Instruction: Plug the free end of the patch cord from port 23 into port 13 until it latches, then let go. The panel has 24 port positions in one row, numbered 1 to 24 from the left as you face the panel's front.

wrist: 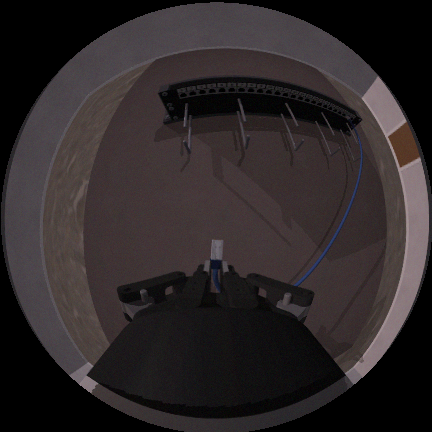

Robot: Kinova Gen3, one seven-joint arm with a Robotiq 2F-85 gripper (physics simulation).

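Frame: origin at the arm's base, x back, y left, z down, level; centimetres.
Where they show: gripper, fingertip midpoint: (pixel 215 268).
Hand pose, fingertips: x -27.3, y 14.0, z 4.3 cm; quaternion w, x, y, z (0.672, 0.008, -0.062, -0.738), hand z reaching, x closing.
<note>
After its pixels a point has its place.
My gripper (pixel 215 268) @(x -27.3, y 14.0, z 4.3 cm) is shut on the patch cord's plug (pixel 217 250) @(x -29.5, y 14.0, z 3.6 cm), gripping its dark blue boot. The plug's clear-white end points forward, toward the panel side of the view. The blue patch cord (pixel 354 197) @(x -39.5, y -8.6, z 5.6 cm) runs from the panel's right end in a wide curve down the right and passes behind the gripper. The black patch panel (pixel 220 104) @(x -55.6, y 16.9, z 8.4 cm) stands at the upper part of the view, apart from the plug, with its row of ports along the upper edge of its face. The cord's other end sits near the right end of that row. Port numbers are too small to read.
Several thin grey metal rods (pixel 243 129) @(x -50.5, y 12.3, z 10.4 cm) (pixel 288 131) @(x -52.7, y 2.7, z 10.5 cm) (pixel 188 134) @(x -48.5, y 22.2, z 10.4 cm) stick out from the panel's front, between it and the gripper. The brown table top (pixel 150 200) @(x -35.3, y 27.7, z 12.2 cm) lies below, with shadows on it. An orange-brown patch (pixel 404 145) shows beyond the table at the right.
</note>
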